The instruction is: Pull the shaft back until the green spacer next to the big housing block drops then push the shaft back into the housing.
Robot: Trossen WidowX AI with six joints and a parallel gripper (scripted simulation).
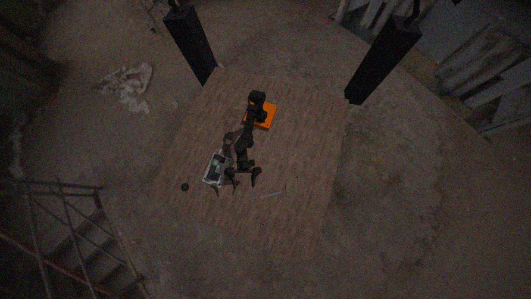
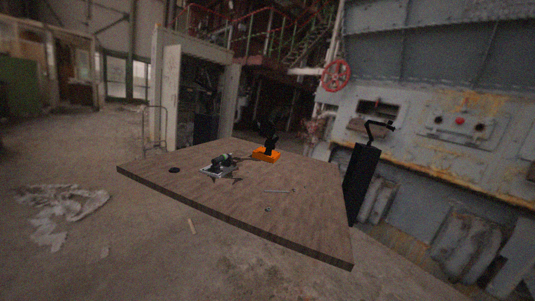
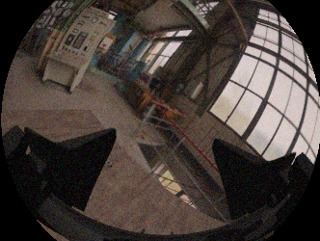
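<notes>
Right now the shaft is 160 mm behind my gripper tip, 270 mm to the right of it and 240 mm below it. Round my gripper tip: spacer (130 mm behind, 280 mm to the right, 240 mm below); nut (220 mm ahead, 100 mm to the left, 320 mm below); black disc (60 mm ahead, 510 mm to the right, 320 mm below).
</notes>
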